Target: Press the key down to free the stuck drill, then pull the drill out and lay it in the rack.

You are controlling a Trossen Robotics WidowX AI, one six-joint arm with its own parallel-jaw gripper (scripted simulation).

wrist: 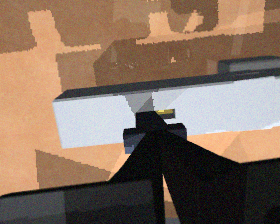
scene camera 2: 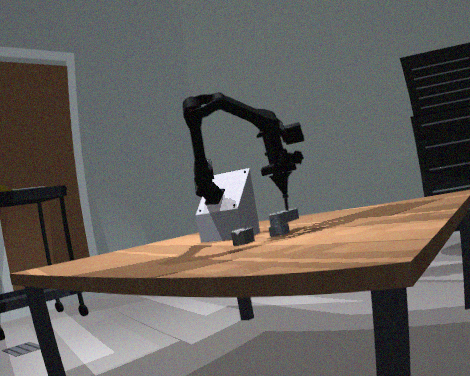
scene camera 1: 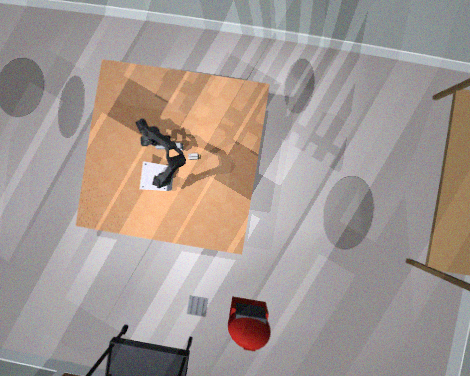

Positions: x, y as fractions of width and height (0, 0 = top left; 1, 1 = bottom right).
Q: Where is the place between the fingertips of my gripper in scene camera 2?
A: At 0.61, 0.52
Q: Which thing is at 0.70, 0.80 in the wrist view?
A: My gripper.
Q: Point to a grey housing block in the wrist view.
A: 0.83, 0.44
